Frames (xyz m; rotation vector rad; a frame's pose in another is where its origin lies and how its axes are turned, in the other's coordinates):
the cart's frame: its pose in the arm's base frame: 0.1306 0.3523 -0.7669 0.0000 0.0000 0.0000
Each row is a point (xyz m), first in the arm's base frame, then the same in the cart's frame.
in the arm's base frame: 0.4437 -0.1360 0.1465
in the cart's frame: 0.3131 -0.4883 0.9134
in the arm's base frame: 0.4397 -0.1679 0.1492
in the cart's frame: 0.3091 -0.5202 0.9161
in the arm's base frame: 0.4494 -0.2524 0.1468
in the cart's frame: 0.3188 -0.6047 0.9137
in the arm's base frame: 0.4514 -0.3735 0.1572
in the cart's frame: 0.3208 -0.7258 0.9241
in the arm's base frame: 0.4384 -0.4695 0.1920
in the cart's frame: 0.3078 -0.8218 0.9589
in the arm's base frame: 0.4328 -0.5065 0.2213
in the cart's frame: 0.3022 -0.8588 0.9882
